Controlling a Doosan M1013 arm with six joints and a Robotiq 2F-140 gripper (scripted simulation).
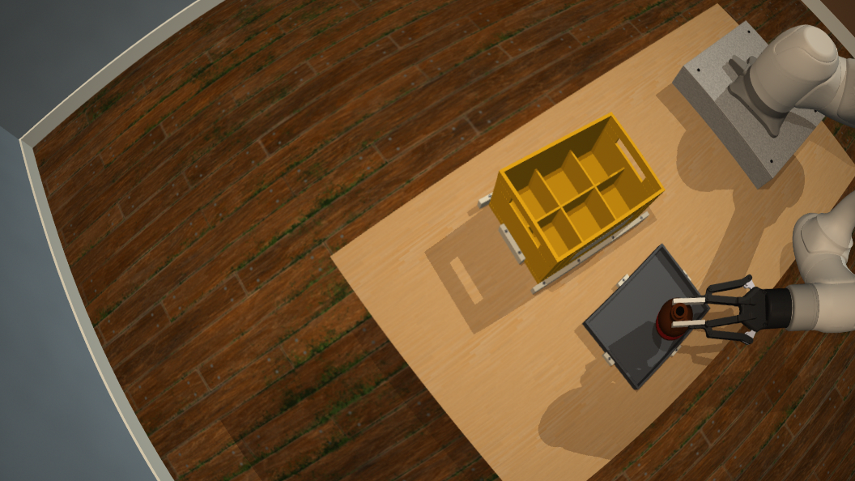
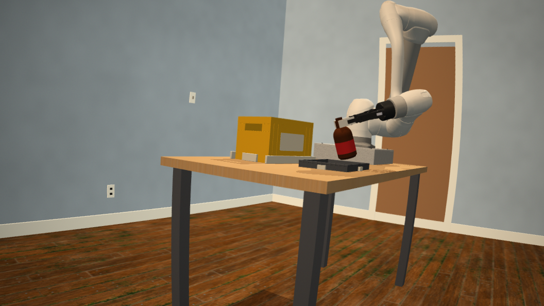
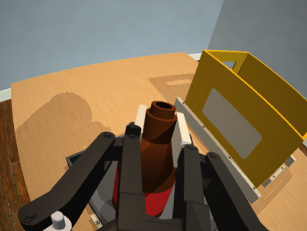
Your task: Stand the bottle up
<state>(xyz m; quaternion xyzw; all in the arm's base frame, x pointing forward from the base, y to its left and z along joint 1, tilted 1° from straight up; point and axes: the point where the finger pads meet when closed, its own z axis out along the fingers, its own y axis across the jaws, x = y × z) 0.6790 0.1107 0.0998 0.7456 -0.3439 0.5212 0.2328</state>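
Now: hand 60 mm above the bottle. Round my hand: yellow crate (310 mm to the right, 90 mm below, 40 mm behind); then dark grey tray (160 mm below, 20 mm to the right, 10 mm behind).
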